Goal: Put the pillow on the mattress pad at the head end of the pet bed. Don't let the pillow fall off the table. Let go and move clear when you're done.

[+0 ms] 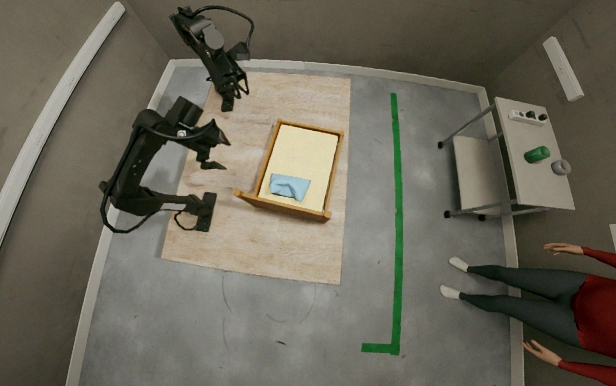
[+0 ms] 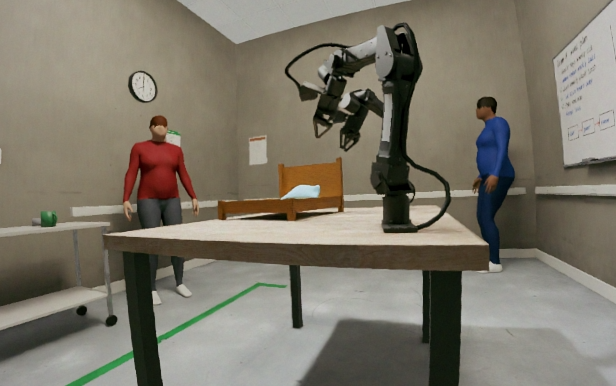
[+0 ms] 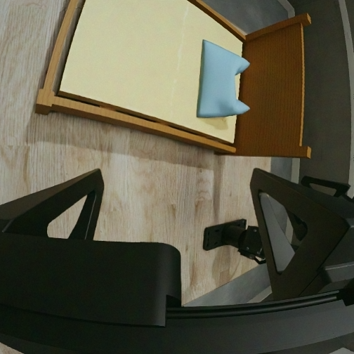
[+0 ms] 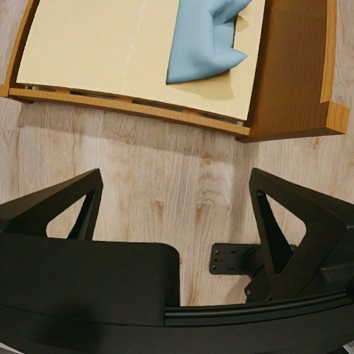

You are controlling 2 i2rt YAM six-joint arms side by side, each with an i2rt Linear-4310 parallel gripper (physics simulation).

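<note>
The light blue pillow (image 1: 290, 186) (image 2: 302, 192) (image 3: 217, 82) (image 4: 197, 47) lies creased on the cream mattress pad (image 1: 305, 150) (image 3: 135, 55) (image 4: 95, 45), at the headboard (image 1: 280, 205) (image 2: 325, 175) (image 3: 275, 95) (image 4: 295, 65) end of the wooden pet bed. Its two raised corners point toward the headboard. My right gripper (image 1: 227, 156) (image 4: 175, 176) is open and empty, off the bed's long side and apart from the pillow. My left gripper (image 3: 176, 176) is open and empty, held above the table, farther from the pillow.
The bed stands on the wooden table (image 1: 260, 250) (image 2: 300, 254), with its long side rail (image 3: 135, 125) (image 4: 135, 110) toward the arms. Both arm bases stand along one table edge. Away from the table are a cart (image 1: 540, 185) with a green mug (image 1: 537, 154) and two people.
</note>
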